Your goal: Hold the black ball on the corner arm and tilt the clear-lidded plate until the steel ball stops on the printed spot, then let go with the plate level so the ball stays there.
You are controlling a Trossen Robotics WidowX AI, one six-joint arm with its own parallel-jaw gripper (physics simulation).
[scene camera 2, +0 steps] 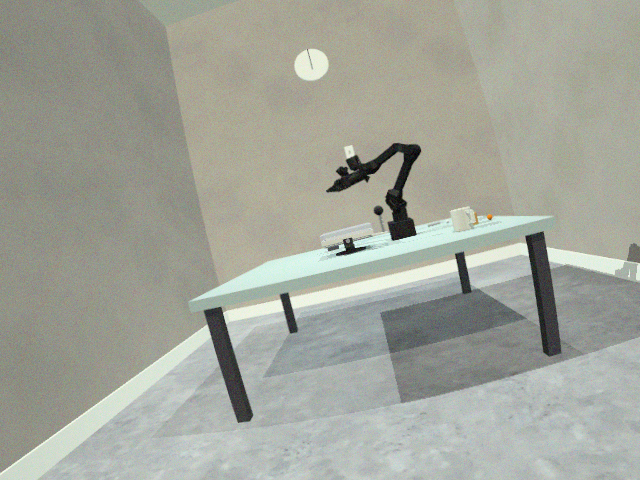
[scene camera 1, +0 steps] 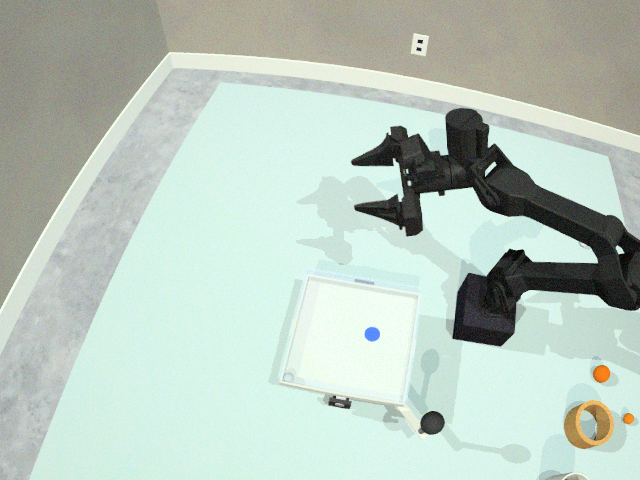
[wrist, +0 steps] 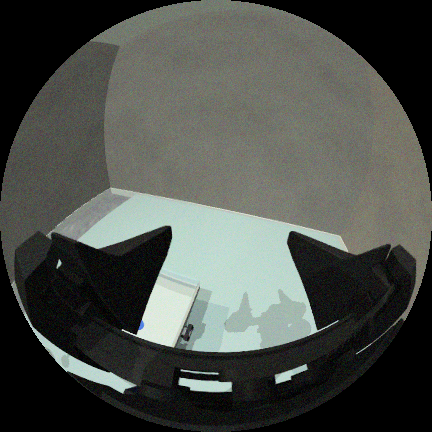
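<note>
The white square plate [scene camera 1: 336,356] [scene camera 2: 345,235] [wrist: 167,310] with clear walls stands tilted on a black stand [scene camera 2: 351,250]. A blue printed spot [scene camera 1: 372,334] [wrist: 141,325] lies right of its middle in scene camera 1. The steel ball [scene camera 1: 288,377] appears small and faint in the plate's lower left corner there, away from the spot. The black ball [scene camera 1: 432,422] [scene camera 2: 378,210] stands on a thin post at the end of the corner arm [scene camera 1: 412,419]. My gripper [scene camera 1: 353,184] [scene camera 2: 327,191] [wrist: 232,235] is open and empty, high above the table, beyond the plate's far edge and well away from the black ball.
The arm's dark base [scene camera 1: 483,322] [scene camera 2: 402,228] stands right of the plate. In scene camera 1, an orange-brown ring [scene camera 1: 573,428] and two orange balls, one larger [scene camera 1: 601,373] and one small [scene camera 1: 628,418], lie at the lower right. A white mug [scene camera 2: 459,219] stands near the table's [scene camera 2: 289,277] front edge.
</note>
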